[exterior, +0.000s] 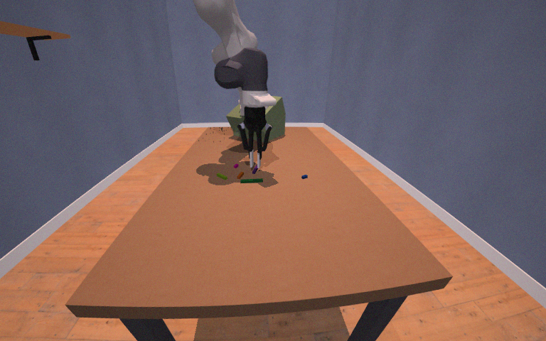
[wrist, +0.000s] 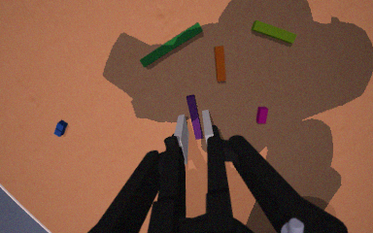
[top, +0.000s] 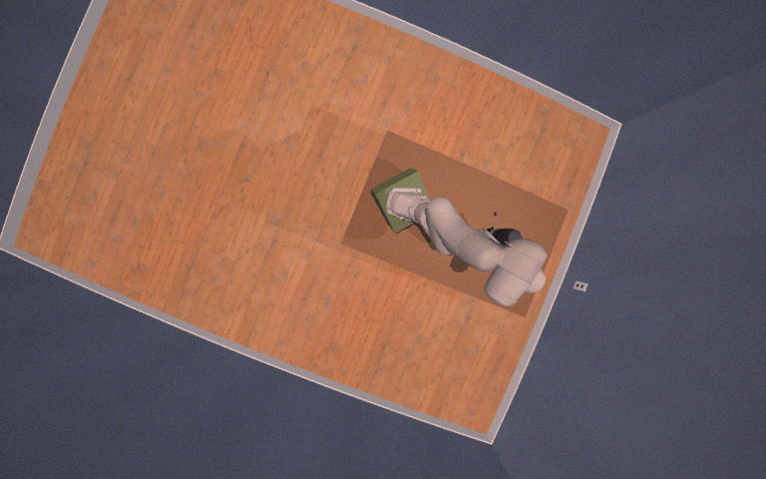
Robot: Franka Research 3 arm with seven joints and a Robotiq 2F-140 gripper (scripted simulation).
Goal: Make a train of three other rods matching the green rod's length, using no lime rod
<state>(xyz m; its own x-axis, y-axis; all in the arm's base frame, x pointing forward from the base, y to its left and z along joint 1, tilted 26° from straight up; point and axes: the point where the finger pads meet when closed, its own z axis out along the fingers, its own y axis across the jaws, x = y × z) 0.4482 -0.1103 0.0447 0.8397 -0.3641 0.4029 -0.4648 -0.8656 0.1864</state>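
My hand is 50 mm above the purple rod. The rest, counted from my hand: green rod (90 mm ahead, 40 mm to the right, 50 mm below); orange rod (30 mm ahead, 70 mm to the right, 50 mm below); magenta rod (50 mm behind, 70 mm to the right, 50 mm below).
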